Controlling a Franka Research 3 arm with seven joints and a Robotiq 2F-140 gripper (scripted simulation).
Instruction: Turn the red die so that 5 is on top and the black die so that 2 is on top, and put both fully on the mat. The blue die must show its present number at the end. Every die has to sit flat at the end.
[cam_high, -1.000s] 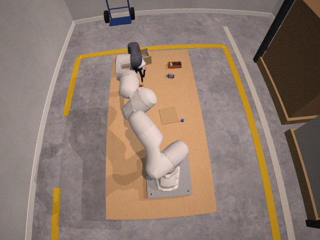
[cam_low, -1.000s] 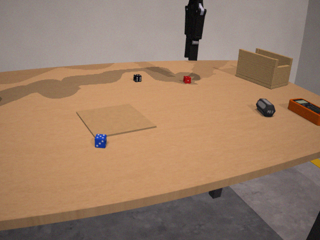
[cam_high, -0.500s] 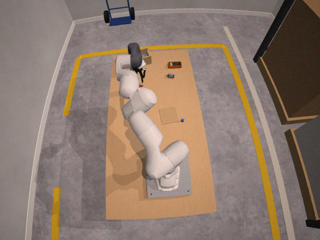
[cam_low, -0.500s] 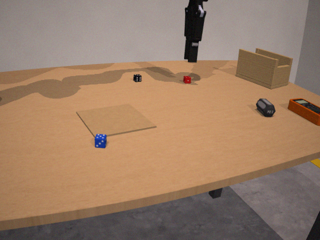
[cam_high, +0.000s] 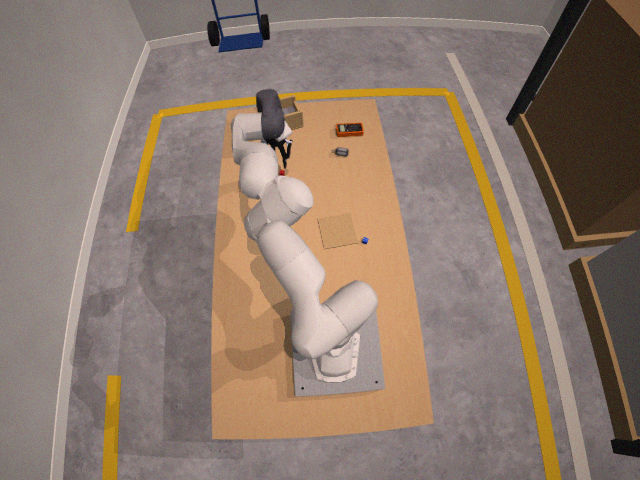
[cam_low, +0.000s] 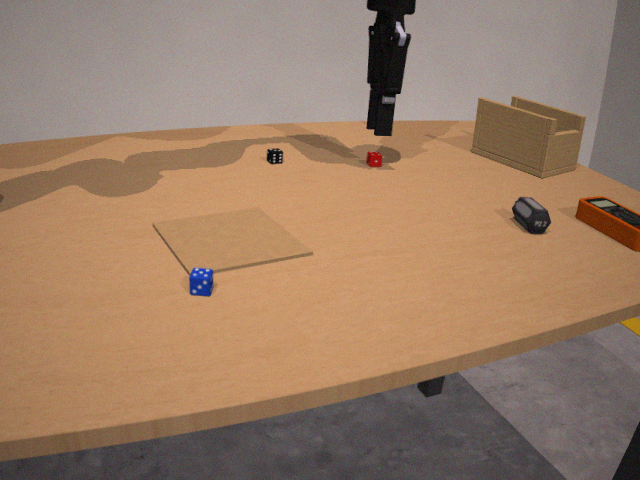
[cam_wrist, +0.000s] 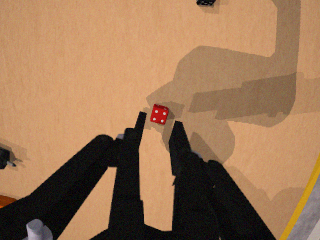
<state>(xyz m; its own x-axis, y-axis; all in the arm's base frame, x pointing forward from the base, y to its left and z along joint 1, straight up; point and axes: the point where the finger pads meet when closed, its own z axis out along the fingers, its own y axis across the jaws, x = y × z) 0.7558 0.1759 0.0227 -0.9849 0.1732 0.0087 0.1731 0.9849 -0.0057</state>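
My gripper is now 80 mm above the red die. Round my hand: dark grey device: 270 mm to the right, 100 mm ahead, 70 mm below; black die: 160 mm behind, 80 mm below, 40 mm to the left; wooden box: 320 mm ahead, 40 mm below, 10 mm to the right.
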